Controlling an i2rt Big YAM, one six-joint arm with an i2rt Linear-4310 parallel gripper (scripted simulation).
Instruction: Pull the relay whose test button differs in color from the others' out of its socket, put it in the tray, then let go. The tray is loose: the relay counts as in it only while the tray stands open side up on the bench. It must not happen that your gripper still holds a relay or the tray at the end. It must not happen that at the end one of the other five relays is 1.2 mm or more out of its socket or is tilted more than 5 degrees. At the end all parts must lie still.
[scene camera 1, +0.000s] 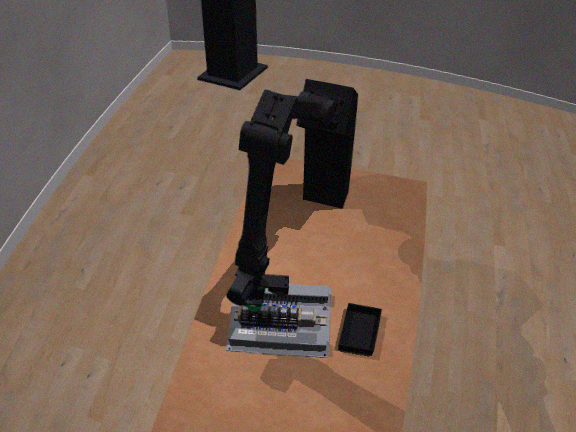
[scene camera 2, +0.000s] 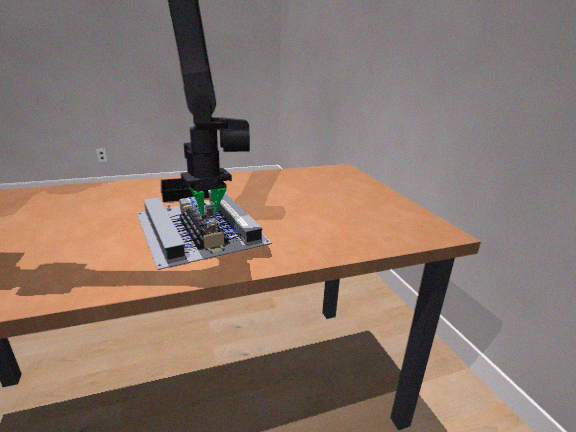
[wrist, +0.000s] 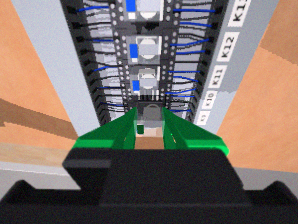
Labels:
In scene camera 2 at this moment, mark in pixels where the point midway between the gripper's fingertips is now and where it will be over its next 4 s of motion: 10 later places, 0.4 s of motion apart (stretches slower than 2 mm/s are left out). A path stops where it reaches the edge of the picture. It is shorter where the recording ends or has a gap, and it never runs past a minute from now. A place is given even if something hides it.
My gripper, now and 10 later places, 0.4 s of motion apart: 208, 214; 205, 206; 206, 192; 205, 191; 201, 189; 198, 184; 196, 176; 191, 170; 189, 165; 185, 160; 185, 158

